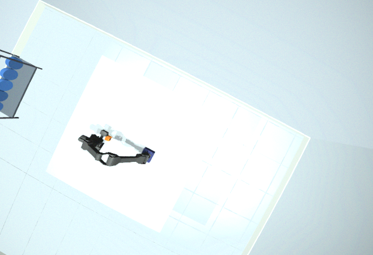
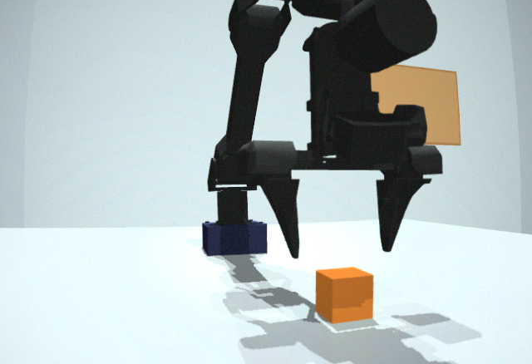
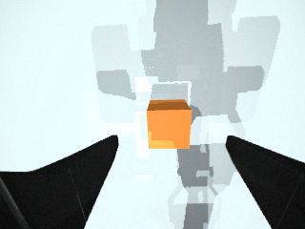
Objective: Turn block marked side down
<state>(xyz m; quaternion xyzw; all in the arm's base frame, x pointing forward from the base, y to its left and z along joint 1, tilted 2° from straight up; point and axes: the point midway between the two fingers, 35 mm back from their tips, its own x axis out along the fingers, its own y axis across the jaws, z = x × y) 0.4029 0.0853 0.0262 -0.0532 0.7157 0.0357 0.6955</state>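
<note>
Right now the orange block is 1 cm behind my gripper tip and 4 cm below it.
</note>
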